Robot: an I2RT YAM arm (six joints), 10 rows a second.
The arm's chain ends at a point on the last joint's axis. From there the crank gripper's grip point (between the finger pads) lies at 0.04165 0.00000 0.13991 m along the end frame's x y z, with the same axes.
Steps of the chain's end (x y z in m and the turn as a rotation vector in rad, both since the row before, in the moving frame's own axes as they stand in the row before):
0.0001 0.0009 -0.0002 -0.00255 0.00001 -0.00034
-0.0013 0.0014 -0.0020 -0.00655 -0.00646 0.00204
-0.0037 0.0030 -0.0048 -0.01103 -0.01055 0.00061
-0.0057 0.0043 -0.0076 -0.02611 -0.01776 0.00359
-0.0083 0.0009 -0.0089 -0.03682 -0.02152 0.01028
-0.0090 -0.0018 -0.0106 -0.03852 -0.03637 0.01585
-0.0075 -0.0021 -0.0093 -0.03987 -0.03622 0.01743
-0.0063 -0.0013 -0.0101 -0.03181 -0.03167 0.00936
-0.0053 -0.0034 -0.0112 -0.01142 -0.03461 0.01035
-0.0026 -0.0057 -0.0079 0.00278 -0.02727 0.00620
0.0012 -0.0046 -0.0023 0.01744 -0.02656 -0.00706
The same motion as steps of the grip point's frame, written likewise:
0.0001 0.0012 -0.0002 -0.00255 0.00001 -0.00034
-0.0022 0.0024 -0.0017 -0.00655 -0.00646 0.00204
-0.0052 0.0046 -0.0044 -0.01103 -0.01055 0.00061
-0.0082 0.0081 -0.0069 -0.02611 -0.01776 0.00359
-0.0113 0.0065 -0.0081 -0.03682 -0.02152 0.01028
-0.0142 0.0042 -0.0093 -0.03852 -0.03637 0.01585
-0.0126 0.0042 -0.0080 -0.03987 -0.03622 0.01743
-0.0108 0.0035 -0.0089 -0.03181 -0.03167 0.00936
-0.0102 -0.0014 -0.0099 -0.01142 -0.03461 0.01035
-0.0064 -0.0058 -0.0068 0.00278 -0.02727 0.00620
-0.0025 -0.0073 -0.0013 0.01744 -0.02656 -0.00706

